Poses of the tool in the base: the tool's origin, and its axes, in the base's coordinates. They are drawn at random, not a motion.
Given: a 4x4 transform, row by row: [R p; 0 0 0 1], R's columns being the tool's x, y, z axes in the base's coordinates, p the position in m. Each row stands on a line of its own.
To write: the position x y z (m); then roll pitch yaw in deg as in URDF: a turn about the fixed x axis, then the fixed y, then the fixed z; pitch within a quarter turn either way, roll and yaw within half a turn. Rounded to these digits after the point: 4 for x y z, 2 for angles.
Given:
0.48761 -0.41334 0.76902 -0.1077
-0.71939 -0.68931 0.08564 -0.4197
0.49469 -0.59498 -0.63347 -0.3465
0 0 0 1
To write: -0.1077 -0.4197 -0.3465 -136.79 -29.65 -55.87
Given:
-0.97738 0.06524 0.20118 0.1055
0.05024 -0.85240 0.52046 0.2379
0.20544 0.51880 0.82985 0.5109
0 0 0 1
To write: 0.1055 0.2379 0.5109 32.01 -11.86 177.06
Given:
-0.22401 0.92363 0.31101 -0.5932
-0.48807 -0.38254 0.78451 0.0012
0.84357 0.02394 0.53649 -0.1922
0 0 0 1
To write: -0.5932 0.0012 -0.1922 2.56 -57.52 -114.65
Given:
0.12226 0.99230 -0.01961 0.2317
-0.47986 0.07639 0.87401 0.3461
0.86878 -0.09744 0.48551 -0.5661
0 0 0 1
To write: 0.2317 0.3461 -0.5661 -11.35 -60.32 -75.71
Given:
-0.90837 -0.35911 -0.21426 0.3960
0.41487 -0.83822 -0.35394 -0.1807
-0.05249 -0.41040 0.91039 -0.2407
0 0 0 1
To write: 0.3960 -0.1807 -0.2407 -24.27 3.01 155.45
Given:
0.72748 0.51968 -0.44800 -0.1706
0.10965 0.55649 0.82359 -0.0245
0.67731 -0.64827 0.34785 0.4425
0 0 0 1
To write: -0.1706 -0.0245 0.4425 -61.78 -42.63 8.57
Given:
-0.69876 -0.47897 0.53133 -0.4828
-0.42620 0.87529 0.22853 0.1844
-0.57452 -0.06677 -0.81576 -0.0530
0 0 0 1
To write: -0.4828 0.1844 -0.0530 -175.32 35.07 -148.62
